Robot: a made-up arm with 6 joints.
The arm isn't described. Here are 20 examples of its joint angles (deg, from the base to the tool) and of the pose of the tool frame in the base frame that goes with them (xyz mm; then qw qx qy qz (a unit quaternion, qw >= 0)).
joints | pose
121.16 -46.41 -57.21 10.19 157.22 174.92 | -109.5 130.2 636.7 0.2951 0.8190 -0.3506 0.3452
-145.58 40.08 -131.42 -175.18 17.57 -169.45 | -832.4 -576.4 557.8 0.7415 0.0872 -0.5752 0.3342
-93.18 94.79 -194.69 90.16 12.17 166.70 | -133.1 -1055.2 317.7 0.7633 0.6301 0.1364 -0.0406
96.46 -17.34 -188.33 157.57 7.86 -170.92 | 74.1 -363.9 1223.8 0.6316 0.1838 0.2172 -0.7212
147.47 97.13 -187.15 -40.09 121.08 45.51 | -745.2 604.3 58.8 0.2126 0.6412 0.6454 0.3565
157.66 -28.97 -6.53 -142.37 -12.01 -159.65 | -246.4 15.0 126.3 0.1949 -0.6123 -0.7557 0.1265
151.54 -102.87 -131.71 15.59 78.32 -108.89 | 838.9 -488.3 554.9 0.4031 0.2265 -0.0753 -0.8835
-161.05 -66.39 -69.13 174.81 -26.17 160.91 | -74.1 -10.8 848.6 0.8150 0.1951 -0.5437 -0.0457
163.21 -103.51 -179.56 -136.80 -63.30 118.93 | 836.7 -371.8 82.7 0.7076 0.2194 0.4307 -0.5154
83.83 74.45 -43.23 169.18 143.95 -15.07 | 16.1 434.9 -298.3 0.6309 -0.4216 0.3555 0.5458
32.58 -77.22 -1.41 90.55 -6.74 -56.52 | 266.7 28.0 370.4 0.3090 -0.7722 0.0470 -0.5532
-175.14 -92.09 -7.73 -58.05 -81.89 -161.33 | 57.5 -120.7 537.3 0.1043 0.0447 0.4774 -0.8714
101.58 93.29 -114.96 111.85 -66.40 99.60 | 19.0 669.5 -316.7 0.4407 -0.4160 0.7589 -0.2382
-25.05 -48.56 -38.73 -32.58 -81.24 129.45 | 188.1 0.3 775.5 0.7456 -0.2944 0.0317 -0.5971
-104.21 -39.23 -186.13 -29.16 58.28 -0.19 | 152.5 719.0 1021.0 0.8552 -0.0889 -0.2076 0.4665
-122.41 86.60 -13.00 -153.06 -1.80 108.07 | 135.6 121.3 -48.8 0.6071 -0.6155 0.4988 0.0613
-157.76 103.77 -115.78 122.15 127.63 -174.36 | -602.7 -402.2 -435.8 0.6987 0.2986 -0.2616 0.5952
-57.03 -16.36 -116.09 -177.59 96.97 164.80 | 116.5 -190.9 1244.2 0.5301 -0.3975 0.1305 0.7375
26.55 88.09 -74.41 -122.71 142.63 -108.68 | 530.3 110.0 -365.9 0.2889 -0.3122 0.2350 -0.8740
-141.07 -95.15 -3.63 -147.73 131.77 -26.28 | -70.9 59.3 583.0 0.0173 -0.2019 -0.4455 -0.8721
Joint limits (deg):
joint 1: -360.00..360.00
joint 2: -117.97..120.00
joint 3: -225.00..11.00
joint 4: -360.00..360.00
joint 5: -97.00..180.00
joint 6: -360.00..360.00
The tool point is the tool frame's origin. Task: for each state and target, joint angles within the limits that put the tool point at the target. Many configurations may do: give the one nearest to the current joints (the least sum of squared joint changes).
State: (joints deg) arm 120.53 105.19 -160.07 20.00 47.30 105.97
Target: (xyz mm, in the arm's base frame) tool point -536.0 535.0 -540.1
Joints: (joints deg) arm 132.85 105.44 -135.64 19.61 68.75 105.97
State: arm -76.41 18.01 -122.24 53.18 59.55 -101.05
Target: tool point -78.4 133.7 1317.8
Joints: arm -56.42 -28.57 -143.96 52.47 41.75 -101.05
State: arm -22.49 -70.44 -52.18 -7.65 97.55 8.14
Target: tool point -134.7 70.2 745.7
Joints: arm -28.84 -96.32 -58.03 -1.28 105.05 8.14
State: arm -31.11 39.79 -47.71 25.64 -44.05 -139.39
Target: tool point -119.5 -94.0 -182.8
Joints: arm -27.56 87.78 -10.85 57.72 -36.31 -139.39
